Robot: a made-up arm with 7 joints. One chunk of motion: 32 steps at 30 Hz.
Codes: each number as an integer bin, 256 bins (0 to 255) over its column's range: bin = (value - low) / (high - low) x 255, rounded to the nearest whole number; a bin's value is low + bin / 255 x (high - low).
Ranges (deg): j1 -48..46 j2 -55..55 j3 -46..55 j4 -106..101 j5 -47..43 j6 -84..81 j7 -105..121
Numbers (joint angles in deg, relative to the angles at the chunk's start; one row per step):
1: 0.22 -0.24 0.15 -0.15 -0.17 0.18 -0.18
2: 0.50 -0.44 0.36 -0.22 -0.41 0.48 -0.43
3: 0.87 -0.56 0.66 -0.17 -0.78 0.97 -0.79
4: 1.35 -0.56 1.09 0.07 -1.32 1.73 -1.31
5: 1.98 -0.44 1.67 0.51 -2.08 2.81 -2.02
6: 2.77 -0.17 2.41 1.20 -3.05 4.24 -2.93
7: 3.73 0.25 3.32 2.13 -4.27 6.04 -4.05
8: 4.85 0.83 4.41 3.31 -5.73 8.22 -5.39
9: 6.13 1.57 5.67 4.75 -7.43 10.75 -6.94
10: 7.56 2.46 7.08 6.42 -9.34 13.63 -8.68
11: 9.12 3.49 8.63 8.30 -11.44 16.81 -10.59
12: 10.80 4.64 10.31 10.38 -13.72 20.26 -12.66
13: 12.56 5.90 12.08 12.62 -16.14 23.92 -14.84
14: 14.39 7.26 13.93 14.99 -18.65 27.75 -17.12
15: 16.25 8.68 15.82 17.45 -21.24 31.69 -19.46
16: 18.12 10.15 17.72 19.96 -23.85 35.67 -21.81
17: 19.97 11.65 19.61 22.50 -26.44 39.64 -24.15
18: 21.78 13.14 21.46 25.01 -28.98 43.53 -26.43
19: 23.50 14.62 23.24 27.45 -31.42 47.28 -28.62
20: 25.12 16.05 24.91 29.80 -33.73 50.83 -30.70
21: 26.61 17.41 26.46 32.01 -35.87 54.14 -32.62
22: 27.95 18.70 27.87 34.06 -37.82 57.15 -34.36
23: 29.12 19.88 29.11 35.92 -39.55 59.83 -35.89
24: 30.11 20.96 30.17 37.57 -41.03 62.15 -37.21
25: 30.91 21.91 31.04 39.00 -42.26 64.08 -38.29
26: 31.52 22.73 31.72 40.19 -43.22 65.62 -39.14
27: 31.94 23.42 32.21 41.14 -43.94 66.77 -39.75
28: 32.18 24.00 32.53 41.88 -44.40 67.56 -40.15
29: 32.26 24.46 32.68 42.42 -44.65 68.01 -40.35
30: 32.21 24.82 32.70 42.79 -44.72 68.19 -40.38
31: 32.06 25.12 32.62 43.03 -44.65 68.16 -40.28
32: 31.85 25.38 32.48 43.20 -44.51 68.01 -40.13
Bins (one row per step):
1: 131 127 117 130 133 130 118
2: 132 126 117 130 132 131 118
3: 133 126 118 130 131 131 118
4: 134 126 119 131 129 132 117
5: 136 126 120 131 127 134 116
6: 138 127 122 132 125 136 115
7: 140 128 125 133 121 139 114
8: 143 129 127 135 117 143 112
9: 147 131 130 136 112 146 111
10: 151 133 134 138 107 151 109
11: 155 136 138 141 101 156 107
12: 160 138 142 143 94 161 104
13: 164 141 147 146 87 167 102
14: 169 144 151 149 80 173 99
15: 174 148 156 152 73 179 97
16: 179 151 161 155 66 185 94
17: 184 155 166 158 58 191 91
18: 189 158 170 161 51 197 89
19: 194 161 175 164 44 203 86
20: 198 165 179 167 38 208 84
21: 202 168 183 170 32 213 82
22: 206 171 187 173 26 218 80
23: 209 174 190 175 21 222 78
24: 212 176 192 177 17 226 76
25: 214 178 195 179 13 229 75
26: 216 180 196 180 11 231 74
27: 217 182 197 181 9 233 74
28: 218 183 198 182 7 234 73
29: 218 184 199 183 7 235 73
30: 218 185 199 183 6 235 73
31: 217 186 198 184 7 235 73
32: 217 186 198 184 7 235 73

